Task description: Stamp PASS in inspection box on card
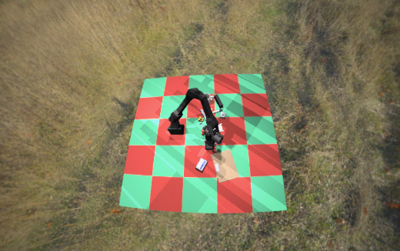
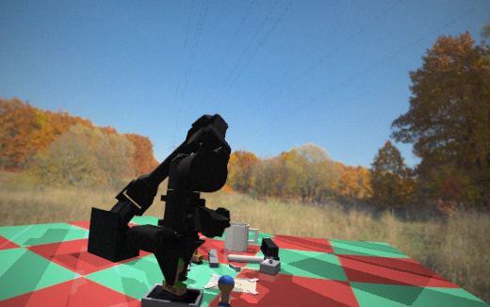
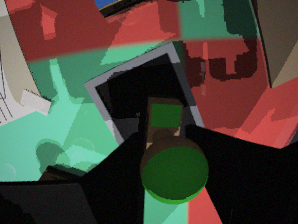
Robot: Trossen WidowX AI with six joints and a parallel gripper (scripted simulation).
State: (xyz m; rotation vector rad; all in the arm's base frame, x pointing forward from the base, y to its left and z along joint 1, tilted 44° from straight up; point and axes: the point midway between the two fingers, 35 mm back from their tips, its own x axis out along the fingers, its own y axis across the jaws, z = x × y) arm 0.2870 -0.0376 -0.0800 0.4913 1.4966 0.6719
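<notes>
Now: the green-knobbed stamp right at my gripper tip. Round my gripper tip: red-knobbed stamp: 80 mm to the left, 60 mm behind, 20 mm below; ink pad: 30 mm below; blue-knobbed stamp: 90 mm ahead, 20 mm to the left, 20 mm below.
</notes>
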